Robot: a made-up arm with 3 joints. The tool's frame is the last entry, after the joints.
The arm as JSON. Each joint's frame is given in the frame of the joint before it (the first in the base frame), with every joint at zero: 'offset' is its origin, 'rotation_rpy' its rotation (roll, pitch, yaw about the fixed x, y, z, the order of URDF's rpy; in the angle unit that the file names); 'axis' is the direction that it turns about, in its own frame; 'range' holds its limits. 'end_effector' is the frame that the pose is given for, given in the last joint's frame.
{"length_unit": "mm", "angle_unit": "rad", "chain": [
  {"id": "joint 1", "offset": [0.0, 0.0, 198.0], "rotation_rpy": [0.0, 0.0, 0.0], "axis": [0.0, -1.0, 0.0], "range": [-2.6, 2.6]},
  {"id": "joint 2", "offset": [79.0, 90.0, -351.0], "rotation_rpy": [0.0, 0.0, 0.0], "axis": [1.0, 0.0, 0.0], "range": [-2.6, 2.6]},
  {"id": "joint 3", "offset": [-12.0, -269.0, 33.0], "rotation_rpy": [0.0, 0.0, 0.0], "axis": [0.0, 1.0, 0.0], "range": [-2.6, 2.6]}
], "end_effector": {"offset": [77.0, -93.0, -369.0], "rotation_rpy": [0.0, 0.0, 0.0]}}
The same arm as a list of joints. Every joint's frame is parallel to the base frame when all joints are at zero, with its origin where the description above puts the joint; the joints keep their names.
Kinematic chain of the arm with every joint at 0, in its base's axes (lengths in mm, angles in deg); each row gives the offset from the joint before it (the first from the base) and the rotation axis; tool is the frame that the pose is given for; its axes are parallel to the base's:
joint 1: xyz 0.0 0.0 198.0 axis -y
joint 2: xyz 79.0 90.0 -351.0 axis +x
joint 3: xyz -12.0 -269.0 33.0 axis +y
tool: xyz 77.0 -93.0 -369.0
Joint limits (deg, base to tool): -148.97..148.97 -148.97..148.97 -148.97..148.97

